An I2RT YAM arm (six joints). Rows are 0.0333 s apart.
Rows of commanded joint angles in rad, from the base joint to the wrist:
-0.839, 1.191, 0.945, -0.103, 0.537, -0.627
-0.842, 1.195, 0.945, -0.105, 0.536, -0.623
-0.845, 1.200, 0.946, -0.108, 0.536, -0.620
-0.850, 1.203, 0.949, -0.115, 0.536, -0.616
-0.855, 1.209, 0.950, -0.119, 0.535, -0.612
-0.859, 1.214, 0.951, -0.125, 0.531, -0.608
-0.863, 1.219, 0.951, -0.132, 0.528, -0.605
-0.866, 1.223, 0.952, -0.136, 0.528, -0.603
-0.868, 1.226, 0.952, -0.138, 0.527, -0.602
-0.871, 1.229, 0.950, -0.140, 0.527, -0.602
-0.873, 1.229, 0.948, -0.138, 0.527, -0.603
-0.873, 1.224, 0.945, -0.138, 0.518, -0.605
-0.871, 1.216, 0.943, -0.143, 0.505, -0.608
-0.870, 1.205, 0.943, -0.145, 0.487, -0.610
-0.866, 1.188, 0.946, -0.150, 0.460, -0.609
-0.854, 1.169, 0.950, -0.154, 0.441, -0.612
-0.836, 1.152, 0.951, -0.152, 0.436, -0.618
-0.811, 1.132, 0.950, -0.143, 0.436, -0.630
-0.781, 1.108, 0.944, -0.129, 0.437, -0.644
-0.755, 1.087, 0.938, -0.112, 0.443, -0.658
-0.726, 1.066, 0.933, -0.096, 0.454, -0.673
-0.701, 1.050, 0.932, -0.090, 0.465, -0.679
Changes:
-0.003, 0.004, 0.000, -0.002, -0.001, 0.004
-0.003, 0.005, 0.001, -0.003, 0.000, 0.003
-0.005, 0.003, 0.003, -0.007, 0.000, 0.004
-0.005, 0.006, 0.001, -0.004, -0.001, 0.004
-0.004, 0.005, 0.001, -0.006, -0.004, 0.004
-0.004, 0.005, 0.000, -0.007, -0.003, 0.003
-0.003, 0.004, 0.001, -0.004, 0.000, 0.002
-0.002, 0.003, 0.000, -0.002, -0.001, 0.001
-0.003, 0.003, -0.002, -0.002, 0.000, 0.000
-0.002, 0.000, -0.002, 0.002, 0.000, -0.001
0.000, -0.005, -0.003, 0.000, -0.009, -0.002
0.002, -0.008, -0.002, -0.005, -0.013, -0.003
0.001, -0.011, 0.000, -0.002, -0.018, -0.002
0.004, -0.017, 0.003, -0.005, -0.027, 0.001
0.012, -0.019, 0.004, -0.004, -0.019, -0.003
0.018, -0.017, 0.001, 0.002, -0.005, -0.006
0.025, -0.020, -0.001, 0.009, 0.000, -0.012
0.030, -0.024, -0.006, 0.014, 0.001, -0.014
0.026, -0.021, -0.006, 0.017, 0.006, -0.014
0.029, -0.021, -0.005, 0.016, 0.011, -0.015
0.025, -0.016, -0.001, 0.006, 0.011, -0.006

